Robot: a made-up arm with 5 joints.
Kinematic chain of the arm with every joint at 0, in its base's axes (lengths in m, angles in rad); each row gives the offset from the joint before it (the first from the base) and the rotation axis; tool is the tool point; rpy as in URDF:
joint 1: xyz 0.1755 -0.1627 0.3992 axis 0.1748 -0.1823 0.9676
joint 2: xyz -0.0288 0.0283 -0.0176 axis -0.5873 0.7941 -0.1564
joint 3: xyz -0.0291 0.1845 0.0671 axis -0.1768 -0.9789 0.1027
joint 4: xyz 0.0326 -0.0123 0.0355 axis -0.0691 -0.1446 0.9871
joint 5: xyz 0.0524 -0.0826 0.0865 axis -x
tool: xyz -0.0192 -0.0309 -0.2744 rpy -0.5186 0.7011 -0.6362
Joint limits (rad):
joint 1: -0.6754..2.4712
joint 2: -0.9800..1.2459
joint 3: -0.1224..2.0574
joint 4: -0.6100..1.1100
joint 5: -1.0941..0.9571
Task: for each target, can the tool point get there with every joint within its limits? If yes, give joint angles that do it. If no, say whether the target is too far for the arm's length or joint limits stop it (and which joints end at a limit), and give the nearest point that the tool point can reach.
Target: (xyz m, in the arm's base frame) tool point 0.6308 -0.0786 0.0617
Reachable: no: joint limits stop it (at a limit: joint 2, joint 4, joint 5) | nearest point 0.5074 -0.1174 0.2353 | short by 0.216 m
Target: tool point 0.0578 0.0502 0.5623
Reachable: yes | joints 1.5100 0.5157 0.8861 0.8866 0.4662
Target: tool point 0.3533 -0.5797 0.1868
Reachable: no: joint limits stop it (at a limit: joint 2, joint 3, joint 5) | nearest point 0.3673 -0.5857 0.3085 | short by 0.123 m
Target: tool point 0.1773 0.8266 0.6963
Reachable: no: too far | nearest point 0.1825 0.2916 0.5715 | short by 0.549 m
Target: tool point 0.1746 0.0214 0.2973
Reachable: yes | joints 0.4804 0.5444 0.6231 0.0948 -0.3723
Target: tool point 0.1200 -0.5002 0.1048
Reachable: no: joint limits stop it (at a limit: joint 1, joint 2, joint 4, joint 5) | nearest point 0.0592 -0.3751 0.1838 | short by 0.160 m
